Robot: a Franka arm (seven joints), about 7 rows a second.
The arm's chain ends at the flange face. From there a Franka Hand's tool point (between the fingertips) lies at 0.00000 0.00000 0.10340 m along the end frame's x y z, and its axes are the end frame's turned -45 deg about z.
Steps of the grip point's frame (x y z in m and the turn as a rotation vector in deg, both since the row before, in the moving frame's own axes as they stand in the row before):
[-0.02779 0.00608 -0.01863 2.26 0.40 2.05]
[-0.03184 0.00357 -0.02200 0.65 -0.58 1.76]
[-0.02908 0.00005 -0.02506 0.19 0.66 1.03]
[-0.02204 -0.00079 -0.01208 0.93 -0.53 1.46]
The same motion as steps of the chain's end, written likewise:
[-0.01304 0.02738 -0.01855 1.88 -1.32 2.05]
[-0.01842 0.02515 -0.02199 0.05 -0.87 1.76]
[-0.02114 0.02168 -0.02505 0.60 0.33 1.03]
[-0.01429 0.01556 -0.01206 0.28 -1.03 1.46]

